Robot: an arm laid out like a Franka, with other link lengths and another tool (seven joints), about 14 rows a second.
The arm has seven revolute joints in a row. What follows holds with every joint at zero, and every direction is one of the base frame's. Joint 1 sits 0.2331 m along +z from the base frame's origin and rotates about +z. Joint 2 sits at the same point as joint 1 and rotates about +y. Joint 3 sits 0.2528 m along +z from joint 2 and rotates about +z. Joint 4 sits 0.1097 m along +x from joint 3 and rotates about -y. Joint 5 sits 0.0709 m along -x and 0.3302 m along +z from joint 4 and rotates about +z. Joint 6 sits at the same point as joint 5 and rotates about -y. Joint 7 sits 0.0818 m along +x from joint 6 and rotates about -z. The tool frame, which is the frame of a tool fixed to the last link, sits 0.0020 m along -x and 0.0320 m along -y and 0.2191 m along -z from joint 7; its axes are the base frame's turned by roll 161.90, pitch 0.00 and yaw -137.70 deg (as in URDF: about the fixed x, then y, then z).
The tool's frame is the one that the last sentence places.
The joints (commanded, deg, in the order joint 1, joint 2, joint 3, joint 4, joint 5, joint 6, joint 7), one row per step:
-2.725 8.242 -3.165 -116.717 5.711 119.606 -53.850
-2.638 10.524 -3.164 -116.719 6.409 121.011 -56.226
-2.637 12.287 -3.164 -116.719 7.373 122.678 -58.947
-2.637 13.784 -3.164 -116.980 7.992 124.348 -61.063
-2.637 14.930 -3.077 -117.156 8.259 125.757 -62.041
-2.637 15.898 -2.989 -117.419 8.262 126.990 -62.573
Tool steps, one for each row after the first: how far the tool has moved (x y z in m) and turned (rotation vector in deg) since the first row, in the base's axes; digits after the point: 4 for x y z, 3 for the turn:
0.0013 0.0026 -0.0196 0.651 0.621 1.926
0.0045 0.0047 -0.0339 1.443 0.386 3.893
0.0059 0.0058 -0.0475 1.894 0.227 5.440
0.0071 0.0066 -0.0575 1.998 0.044 6.185
0.0072 0.0069 -0.0667 1.904 0.022 6.678

